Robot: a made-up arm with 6 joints.
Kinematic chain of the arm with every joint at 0, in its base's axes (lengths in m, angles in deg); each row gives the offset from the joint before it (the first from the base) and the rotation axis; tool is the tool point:
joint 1: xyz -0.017 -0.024 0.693 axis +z
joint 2: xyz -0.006 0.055 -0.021 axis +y
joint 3: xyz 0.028 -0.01 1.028 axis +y
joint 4: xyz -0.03 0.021 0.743 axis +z
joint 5: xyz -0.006 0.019 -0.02 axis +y
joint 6: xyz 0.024 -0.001 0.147 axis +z
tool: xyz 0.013 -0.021 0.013
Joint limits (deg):
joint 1: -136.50..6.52
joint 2: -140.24..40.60
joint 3: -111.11..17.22
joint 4: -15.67..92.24
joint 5: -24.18..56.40
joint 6: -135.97..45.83
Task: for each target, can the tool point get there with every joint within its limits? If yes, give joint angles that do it. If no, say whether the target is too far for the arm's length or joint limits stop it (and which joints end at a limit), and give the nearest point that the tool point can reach.
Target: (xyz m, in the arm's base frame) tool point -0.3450 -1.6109 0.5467
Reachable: no: joint limits stop it (at a limit: joint 2, joint 3, joint 5, joint 6) | nearest point -0.3014 -1.4000 1.7399 | short by 1.212 m
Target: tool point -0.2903 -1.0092 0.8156
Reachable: no: joint limits stop it (at a limit: joint 2, joint 3, joint 5, joint 6) | nearest point -0.3925 -1.3777 1.7399 | short by 1.000 m
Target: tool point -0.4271 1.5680 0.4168
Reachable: yes | joints -70.54 -74.23 -55.56 80.95 28.62 -67.43
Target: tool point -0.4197 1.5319 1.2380
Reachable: yes | joints -70.86 -49.69 -52.47 26.47 44.90 -122.15
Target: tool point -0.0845 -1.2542 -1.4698
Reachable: no: too far | nearest point -0.4118 -0.0760 -0.9217 | short by 1.340 m
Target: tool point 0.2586 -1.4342 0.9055
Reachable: no: joint limits stop it (at a limit: joint 2, joint 3, joint 5, joint 6) | nearest point 0.2525 -1.4029 1.7399 | short by 0.835 m
